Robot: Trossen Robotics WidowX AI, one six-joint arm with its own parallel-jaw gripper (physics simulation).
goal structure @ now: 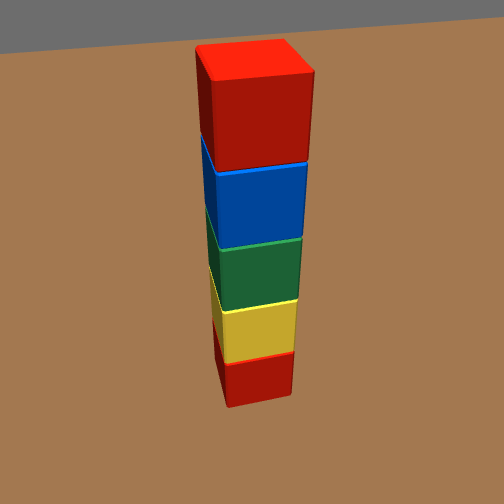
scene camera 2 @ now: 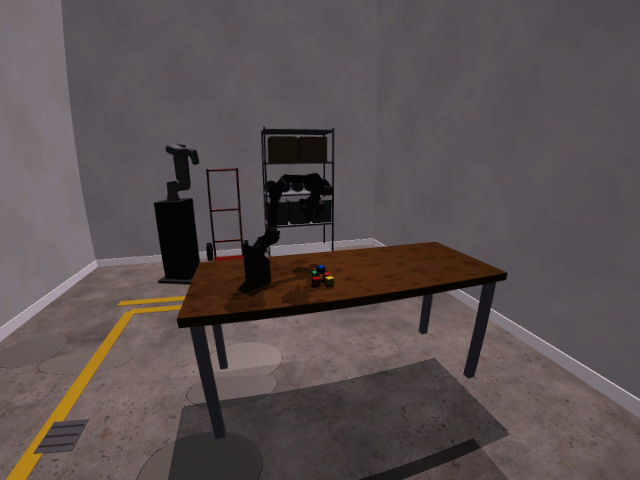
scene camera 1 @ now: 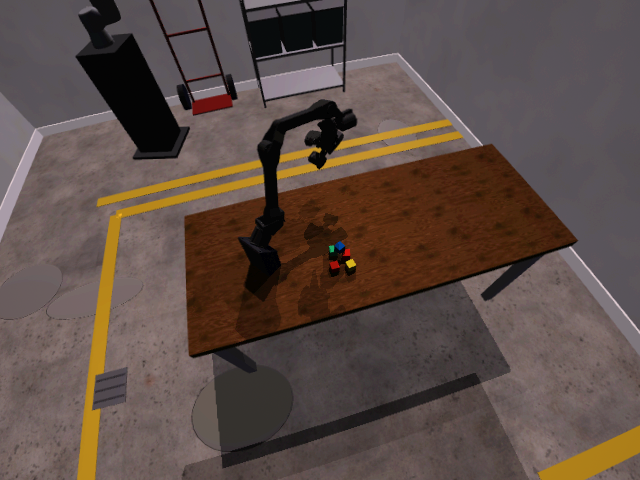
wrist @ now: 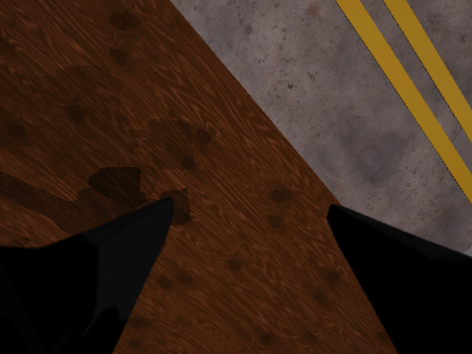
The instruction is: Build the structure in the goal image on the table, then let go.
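Where they show: gripper, between the fingertips: [scene camera 2: 311, 220] [wrist: 251, 208]; arm's base, origin of its link: [scene camera 2: 256, 252] [scene camera 1: 257, 243].
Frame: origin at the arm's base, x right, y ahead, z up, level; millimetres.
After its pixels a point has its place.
Observation:
A blue cube [scene camera 1: 339, 246] {x -34, y 313, z -83 mm} [scene camera 2: 321, 269] {x -19, y 318, z -91 mm} is at the back of a small cluster on the wooden table [scene camera 1: 439, 206] {x -290, y 785, z -148 mm} [scene camera 2: 403, 263] {x -260, y 793, z -148 mm} [wrist: 235, 165] {x -353, y 253, z -148 mm} and looks raised a little above the others. A green cube [scene camera 1: 331, 249] {x -40, y 280, z -115 mm} [scene camera 2: 314, 273] {x -28, y 282, z -117 mm} is at its left, and a red cube [scene camera 1: 346, 253] {x -20, y 342, z -115 mm} [scene camera 2: 326, 275] {x -11, y 343, z -120 mm} at its right. Another red cube [scene camera 1: 334, 266] {x 40, y 292, z -115 mm} [scene camera 2: 315, 281] {x 51, y 291, z -125 mm} and a yellow cube [scene camera 1: 351, 265] {x 35, y 360, z -115 mm} [scene camera 2: 329, 281] {x 45, y 357, z -128 mm} are at the front, with a small gap between them. What is under the blue cube is too small to tell. My gripper [wrist: 251, 208] {x -348, y 251, z 86 mm} is open and empty, high above the table.
The arm's base [scene camera 1: 261, 258] {x 71, y 26, z 9 mm} [scene camera 2: 256, 266] {x 63, y 14, z -48 mm} stands on the table left of the cubes. Behind the table are a black pedestal [scene camera 1: 129, 98] [scene camera 2: 177, 240] with another arm, a red hand truck [scene camera 1: 211, 104] and a shelf unit [scene camera 2: 333, 180]. Arm shadows fall around the cubes.

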